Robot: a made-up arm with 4 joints. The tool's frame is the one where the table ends. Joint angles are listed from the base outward.
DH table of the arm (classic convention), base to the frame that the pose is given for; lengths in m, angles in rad. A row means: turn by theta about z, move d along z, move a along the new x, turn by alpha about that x. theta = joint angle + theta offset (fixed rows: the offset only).
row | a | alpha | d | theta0
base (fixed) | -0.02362 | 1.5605 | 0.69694 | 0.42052
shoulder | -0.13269 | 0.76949 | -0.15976 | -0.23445
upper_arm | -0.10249 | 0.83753 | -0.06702 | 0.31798
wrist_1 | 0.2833 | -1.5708 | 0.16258 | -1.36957
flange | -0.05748 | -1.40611 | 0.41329 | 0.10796
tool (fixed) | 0 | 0 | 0.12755 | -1.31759
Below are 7 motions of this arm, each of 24 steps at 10 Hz.
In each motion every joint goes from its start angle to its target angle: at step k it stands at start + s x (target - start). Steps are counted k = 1, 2, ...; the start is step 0. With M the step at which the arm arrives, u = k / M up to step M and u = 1 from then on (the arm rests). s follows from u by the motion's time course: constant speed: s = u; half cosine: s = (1 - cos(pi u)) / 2; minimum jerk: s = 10 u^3 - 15 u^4 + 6 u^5.
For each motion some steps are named. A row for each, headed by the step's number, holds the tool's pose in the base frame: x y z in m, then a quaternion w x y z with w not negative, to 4 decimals.
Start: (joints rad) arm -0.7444 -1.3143 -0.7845 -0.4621
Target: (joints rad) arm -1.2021 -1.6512 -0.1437 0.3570
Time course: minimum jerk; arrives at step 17
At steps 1, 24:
1: -0.3989 0.5203 1.0265 0.2982 0.1735 0.6190 0.7055
24: -0.4136 0.3734 0.8713 0.1133 0.2383 0.9511 0.1607

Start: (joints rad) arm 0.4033 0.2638 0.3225 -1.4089
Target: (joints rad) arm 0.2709 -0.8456 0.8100 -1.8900
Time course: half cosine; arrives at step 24
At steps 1, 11, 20, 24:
1: 0.1948 0.2391 0.9252 0.8737 -0.4017 0.0713 -0.2651
11: 0.2342 0.3092 0.7204 0.7696 -0.5845 0.2161 -0.1389
20: 0.1677 0.3274 0.4699 0.5514 -0.7729 0.3136 0.0133
24: 0.1509 0.3230 0.4393 0.5155 -0.7944 0.3195 0.0333

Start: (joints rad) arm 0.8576 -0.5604 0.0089 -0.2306
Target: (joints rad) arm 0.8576 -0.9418 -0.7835 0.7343
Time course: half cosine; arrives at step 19
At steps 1, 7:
1: -0.0231 0.4469 0.7750 0.9435 -0.0337 -0.1403 0.2984
7: -0.1080 0.4975 0.7014 0.8779 0.0479 -0.0812 0.4694

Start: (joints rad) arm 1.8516 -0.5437 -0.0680 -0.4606
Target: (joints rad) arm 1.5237 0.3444 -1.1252 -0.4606
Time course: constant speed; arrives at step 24
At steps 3, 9, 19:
3: -0.2349 0.4517 0.8659 0.7577 -0.0883 -0.6232 0.1722
9: -0.2939 0.4897 0.8356 0.7140 -0.1216 -0.6632 0.1887
19: -0.3504 0.5606 0.7788 0.6429 -0.2022 -0.7140 0.1898

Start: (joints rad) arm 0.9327 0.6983 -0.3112 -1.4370
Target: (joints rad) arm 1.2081 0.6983 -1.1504 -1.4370
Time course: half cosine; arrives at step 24
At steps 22, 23, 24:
22: -0.2742 0.6894 0.8492 0.5940 -0.4693 -0.5850 -0.2911
23: -0.2749 0.6925 0.8441 0.5901 -0.4715 -0.5877 -0.2901
24: -0.2751 0.6936 0.8424 0.5888 -0.4722 -0.5886 -0.2897

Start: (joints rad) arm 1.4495 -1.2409 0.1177 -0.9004
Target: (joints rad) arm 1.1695 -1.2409 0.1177 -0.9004
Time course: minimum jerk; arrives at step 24
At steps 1, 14, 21, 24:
1: -0.1063 0.5853 0.6312 0.8144 -0.4596 -0.2580 0.2429
14: -0.1186 0.5795 0.6021 0.8156 -0.4680 -0.1796 0.2890
21: -0.1266 0.5757 0.5884 0.8136 -0.4708 -0.1392 0.3115
24: -0.1271 0.5755 0.5878 0.8135 -0.4709 -0.1373 0.3125

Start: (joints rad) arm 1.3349 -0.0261 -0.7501 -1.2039
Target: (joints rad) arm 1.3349 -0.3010 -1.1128 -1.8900
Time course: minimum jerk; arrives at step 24
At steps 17, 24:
17: -0.4059 0.7099 0.4541 0.4507 -0.6441 -0.6156 -0.0541
24: -0.4191 0.7006 0.3987 0.3987 -0.6649 -0.6282 -0.0659

